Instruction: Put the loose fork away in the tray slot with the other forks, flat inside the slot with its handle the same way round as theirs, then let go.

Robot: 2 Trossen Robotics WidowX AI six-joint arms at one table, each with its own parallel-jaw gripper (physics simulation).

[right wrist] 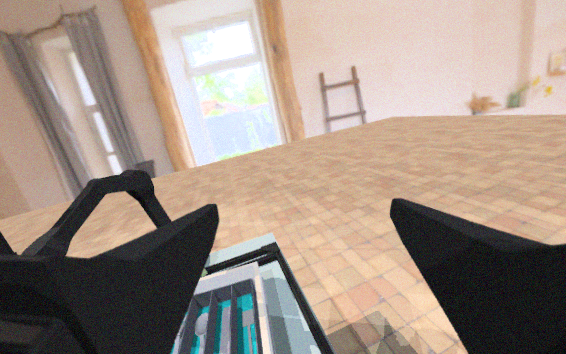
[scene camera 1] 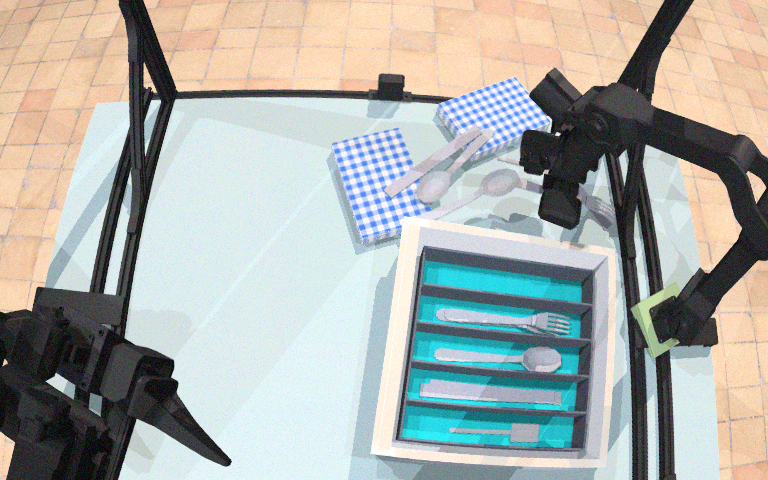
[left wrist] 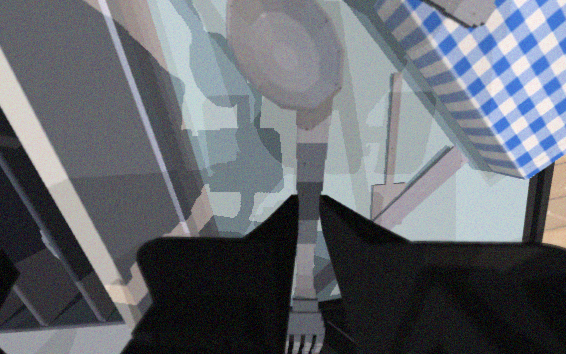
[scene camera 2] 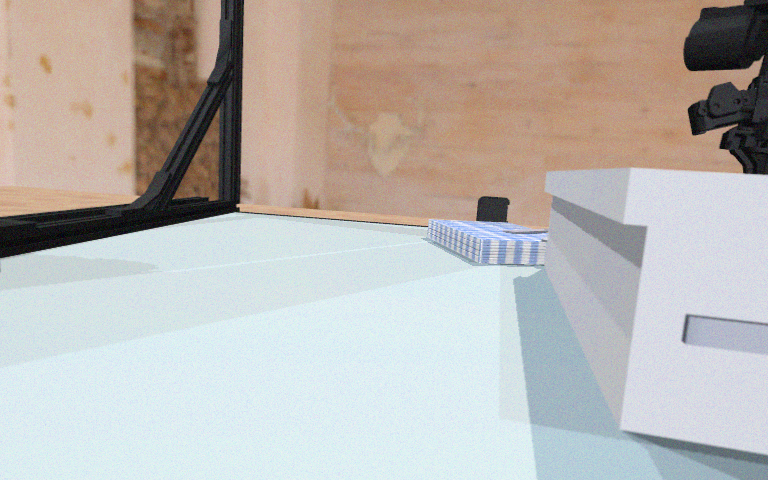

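The loose fork has its tines right and handle left in scene camera 1. My left gripper is shut on its handle, above the table behind the cutlery tray. A spoon's bowl covers the fork's handle end; whether they touch is unclear. In the tray's second slot from the back, the stored forks lie with handles left, tines right. My right gripper is open and empty, left of the tray.
Two checked cloth stacks lie behind the tray. A knife and another spoon rest across them. Other tray slots hold a spoon, a knife and a spatula. Black frame posts stand right of the tray.
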